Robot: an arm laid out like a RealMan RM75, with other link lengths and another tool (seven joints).
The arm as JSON. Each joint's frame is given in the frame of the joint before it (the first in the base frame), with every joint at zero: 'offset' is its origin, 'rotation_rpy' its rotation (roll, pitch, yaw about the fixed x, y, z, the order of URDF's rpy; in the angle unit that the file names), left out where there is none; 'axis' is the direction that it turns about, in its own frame. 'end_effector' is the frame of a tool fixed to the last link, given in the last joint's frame.
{
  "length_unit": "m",
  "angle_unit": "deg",
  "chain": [
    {
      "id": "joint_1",
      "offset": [
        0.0,
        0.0,
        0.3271
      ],
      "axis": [
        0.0,
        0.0,
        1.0
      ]
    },
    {
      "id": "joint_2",
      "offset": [
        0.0,
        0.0,
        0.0
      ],
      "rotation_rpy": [
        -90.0,
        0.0,
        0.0
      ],
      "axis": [
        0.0,
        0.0,
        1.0
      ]
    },
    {
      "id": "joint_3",
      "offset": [
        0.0,
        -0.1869,
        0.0
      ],
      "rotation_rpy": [
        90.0,
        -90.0,
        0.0
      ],
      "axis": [
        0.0,
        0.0,
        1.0
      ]
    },
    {
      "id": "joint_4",
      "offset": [
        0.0,
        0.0,
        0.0
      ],
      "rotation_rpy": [
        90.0,
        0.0,
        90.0
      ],
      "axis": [
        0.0,
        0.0,
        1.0
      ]
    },
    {
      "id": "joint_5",
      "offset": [
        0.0,
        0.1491,
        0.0
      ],
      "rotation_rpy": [
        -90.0,
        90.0,
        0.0
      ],
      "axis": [
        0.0,
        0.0,
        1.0
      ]
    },
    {
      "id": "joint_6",
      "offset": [
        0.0,
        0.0,
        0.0
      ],
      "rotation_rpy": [
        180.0,
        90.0,
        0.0
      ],
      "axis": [
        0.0,
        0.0,
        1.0
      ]
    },
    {
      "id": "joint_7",
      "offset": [
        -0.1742,
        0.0,
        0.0
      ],
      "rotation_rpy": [
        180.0,
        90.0,
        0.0
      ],
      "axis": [
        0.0,
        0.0,
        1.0
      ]
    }
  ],
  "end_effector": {
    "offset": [
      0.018,
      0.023,
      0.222
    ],
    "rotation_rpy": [
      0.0,
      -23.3,
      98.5
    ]
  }
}
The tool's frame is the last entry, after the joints.
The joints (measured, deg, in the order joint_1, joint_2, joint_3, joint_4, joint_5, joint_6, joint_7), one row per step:
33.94 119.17 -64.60 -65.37 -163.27 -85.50 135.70
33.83 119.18 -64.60 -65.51 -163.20 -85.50 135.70
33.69 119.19 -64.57 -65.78 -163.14 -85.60 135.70
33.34 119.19 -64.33 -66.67 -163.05 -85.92 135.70
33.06 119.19 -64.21 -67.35 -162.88 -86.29 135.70
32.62 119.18 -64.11 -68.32 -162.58 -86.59 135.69
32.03 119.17 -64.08 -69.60 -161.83 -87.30 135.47
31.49 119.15 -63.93 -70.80 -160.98 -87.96 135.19
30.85 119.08 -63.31 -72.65 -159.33 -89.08 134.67
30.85 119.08 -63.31 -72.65 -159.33 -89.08 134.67
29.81 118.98 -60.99 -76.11 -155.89 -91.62 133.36
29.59 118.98 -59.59 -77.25 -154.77 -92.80 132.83
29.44 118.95 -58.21 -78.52 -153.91 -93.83 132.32
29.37 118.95 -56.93 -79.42 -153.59 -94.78 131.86
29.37 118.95 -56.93 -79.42 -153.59 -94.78 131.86
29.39 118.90 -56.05 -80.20 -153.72 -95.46 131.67
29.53 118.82 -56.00 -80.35 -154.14 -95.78 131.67
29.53 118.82 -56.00 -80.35 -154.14 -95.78 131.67
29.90 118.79 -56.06 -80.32 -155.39 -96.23 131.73
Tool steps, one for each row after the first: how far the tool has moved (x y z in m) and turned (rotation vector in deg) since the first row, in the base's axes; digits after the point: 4 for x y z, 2 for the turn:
-0.0002 0.0002 0.0000 0.08 0.06 0.01
-0.0004 0.0003 0.0003 0.18 0.12 0.02
-0.0012 0.0018 0.0021 0.63 0.25 0.08
-0.0022 0.0020 0.0029 0.83 0.42 0.09
-0.0037 0.0035 0.0041 1.24 0.66 0.25
-0.0074 0.0035 0.0037 1.32 1.25 0.55
-0.0117 0.0039 0.0030 1.45 1.97 0.90
-0.0211 0.0061 0.0014 1.79 3.51 1.56
-0.0211 0.0061 0.0014 1.79 3.51 1.56
-0.0420 0.0108 -0.0011 2.71 7.07 2.78
-0.0497 0.0121 -0.0011 3.16 8.47 3.00
-0.0563 0.0154 0.0009 3.82 9.52 3.44
-0.0594 0.0167 0.0035 4.29 10.11 3.56
-0.0594 0.0167 0.0035 4.29 10.11 3.56
-0.0598 0.0184 0.0073 4.78 10.12 3.60
-0.0579 0.0178 0.0092 4.67 9.69 3.54
-0.0579 0.0178 0.0092 4.67 9.69 3.54
-0.0524 0.0154 0.0124 4.30 8.58 3.18

